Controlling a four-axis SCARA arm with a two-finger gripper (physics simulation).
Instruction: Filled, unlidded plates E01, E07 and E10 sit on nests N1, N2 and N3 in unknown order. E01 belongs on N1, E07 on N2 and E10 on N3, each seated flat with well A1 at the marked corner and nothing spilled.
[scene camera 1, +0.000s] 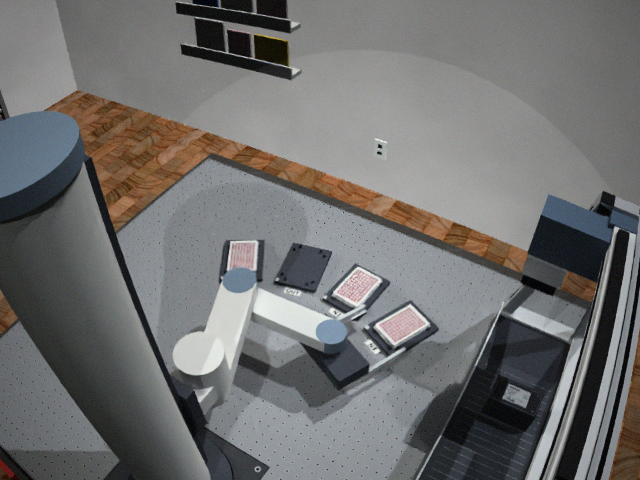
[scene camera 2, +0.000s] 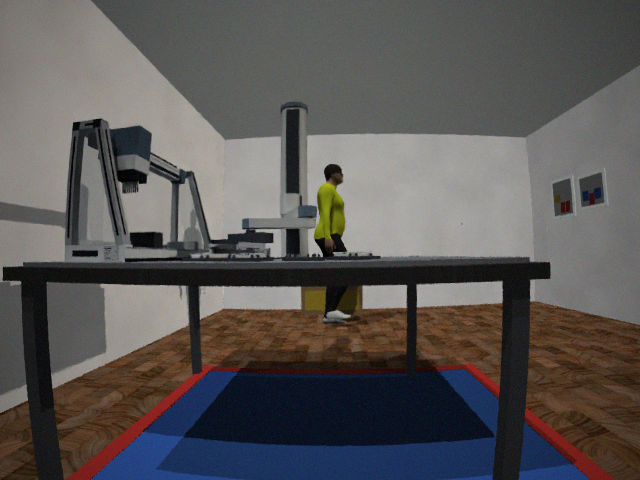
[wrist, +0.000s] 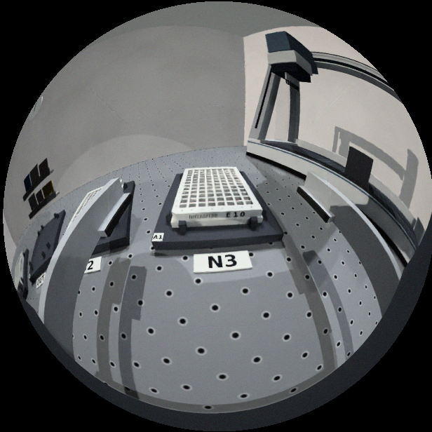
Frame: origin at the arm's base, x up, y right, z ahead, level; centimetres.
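Seen in the pictures: gripper, between the fingertips: (scene camera 1: 384, 328) (scene camera 2: 222, 245).
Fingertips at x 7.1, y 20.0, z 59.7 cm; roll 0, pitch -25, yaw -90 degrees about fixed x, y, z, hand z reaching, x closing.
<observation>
Pixels of each thing's middle, then the offset from my fingertips to it. "*": a spot on its surface instead.
- Plate E10, middle of its body: (scene camera 1: 402, 325) (scene camera 2: 210, 255) dx -3.9, dy +2.8, dz +5.9 cm
- nest N3, a spot on its surface: (scene camera 1: 429, 326) * dx -4.1, dy +9.3, dz +9.5 cm
- second plate, middle of its body: (scene camera 1: 357, 287) (scene camera 2: 250, 255) dx -3.9, dy -13.9, dz +11.7 cm
- nest N2, a spot on its surface: (scene camera 1: 383, 284) * dx -4.6, dy -8.3, dz +17.1 cm
- third plate, middle of its body: (scene camera 1: 242, 257) (scene camera 2: 351, 254) dx -3.9, dy -48.2, dz +4.5 cm
- leftmost nest, a spot on its surface: (scene camera 1: 261, 257) * dx -4.6, dy -43.8, dz +7.9 cm
- bare dark nest labelled OUT, middle of its body: (scene camera 1: 303, 265) (scene camera 2: 302, 257) dx -4.8, dy -31.4, dz +11.8 cm
Plate E10 (scene camera 1: 402, 324) (wrist: 216, 190), white with a dark E10 label on its front edge, sits level on nest N3 (scene camera 1: 430, 327) (wrist: 215, 242). The nest's A1 mark is at its front left in the wrist view. A second plate (scene camera 1: 357, 285) sits on nest N2 (scene camera 1: 383, 284) (wrist: 114, 243), partly behind a finger in the wrist view. A third plate (scene camera 1: 242, 253) sits on the leftmost nest (scene camera 1: 261, 257), its front hidden by the arm. Neither of their names is readable. My gripper (scene camera 1: 371, 335) (wrist: 217, 178) is open, its fingers spread at the near side of N3, with nothing between them.
A bare dark nest labelled OUT (scene camera 1: 303, 267) stands between the leftmost nest and N2. A gantry machine (scene camera 1: 573, 235) (scene camera 2: 131, 149) (wrist: 290, 55) with a dark deck stands to the right of N3. A person in a yellow top (scene camera 2: 330, 211) stands behind the table (scene camera 2: 310, 275).
</observation>
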